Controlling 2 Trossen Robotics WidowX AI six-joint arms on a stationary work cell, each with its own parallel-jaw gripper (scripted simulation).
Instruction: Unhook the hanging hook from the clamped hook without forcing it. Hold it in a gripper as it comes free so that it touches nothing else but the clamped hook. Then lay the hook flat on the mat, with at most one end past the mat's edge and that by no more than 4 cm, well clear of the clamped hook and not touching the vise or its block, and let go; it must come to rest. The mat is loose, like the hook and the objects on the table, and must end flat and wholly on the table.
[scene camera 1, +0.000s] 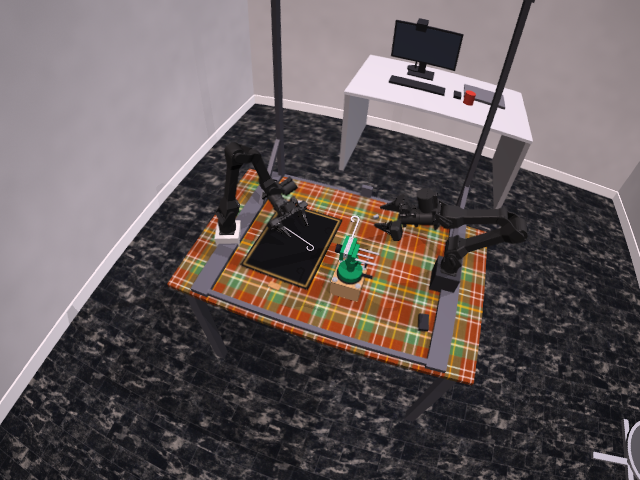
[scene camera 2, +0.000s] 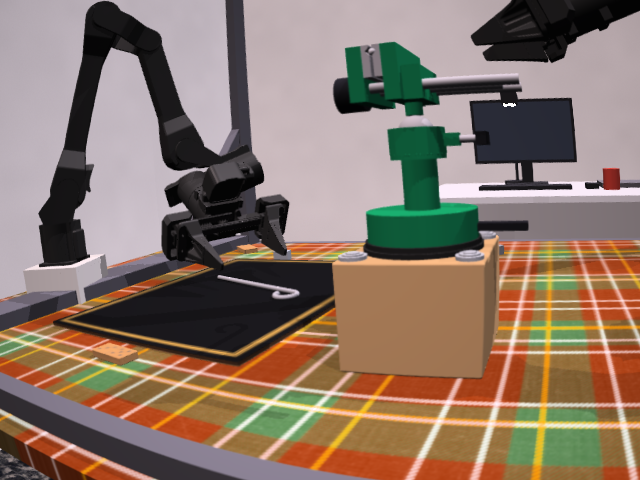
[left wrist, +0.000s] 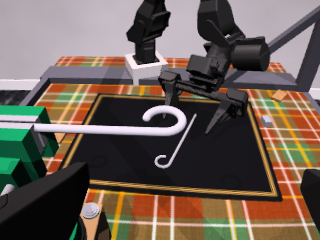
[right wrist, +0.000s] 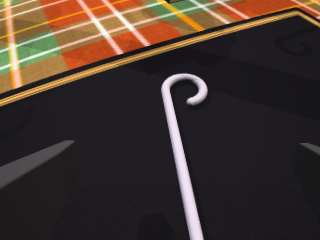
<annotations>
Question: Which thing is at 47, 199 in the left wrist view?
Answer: My left gripper.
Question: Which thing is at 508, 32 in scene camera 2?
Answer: My left gripper.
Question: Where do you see a mat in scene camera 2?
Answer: At 198, 316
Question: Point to my right gripper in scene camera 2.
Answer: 254, 259
</annotations>
